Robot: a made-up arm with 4 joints.
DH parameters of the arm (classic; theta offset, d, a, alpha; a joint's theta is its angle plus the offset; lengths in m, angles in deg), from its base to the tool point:
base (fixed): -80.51 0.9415 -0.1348 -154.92
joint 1: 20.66 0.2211 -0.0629 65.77
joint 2: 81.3 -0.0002 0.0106 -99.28
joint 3: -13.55 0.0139 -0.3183 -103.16
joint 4: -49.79 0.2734 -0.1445 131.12
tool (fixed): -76.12 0.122 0 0
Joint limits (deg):
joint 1: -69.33..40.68
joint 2: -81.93..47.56
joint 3: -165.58..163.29
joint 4: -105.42..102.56
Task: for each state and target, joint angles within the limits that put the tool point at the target. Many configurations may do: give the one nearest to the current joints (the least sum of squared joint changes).
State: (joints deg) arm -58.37 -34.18 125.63 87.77
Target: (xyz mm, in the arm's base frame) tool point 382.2 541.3 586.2
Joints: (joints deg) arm -49.63 -31.29 129.06 52.05
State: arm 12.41 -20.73 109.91 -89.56
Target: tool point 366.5 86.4 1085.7
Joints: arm 13.98 -28.00 73.07 -50.47
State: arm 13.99 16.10 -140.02 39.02
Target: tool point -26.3 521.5 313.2
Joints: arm -22.34 47.49 -141.41 25.97
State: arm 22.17 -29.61 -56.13 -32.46
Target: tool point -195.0 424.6 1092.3
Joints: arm 35.08 -50.94 -32.21 -11.32
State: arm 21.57 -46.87 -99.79 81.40
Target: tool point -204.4 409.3 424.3
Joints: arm 31.11 -17.69 -99.92 60.32
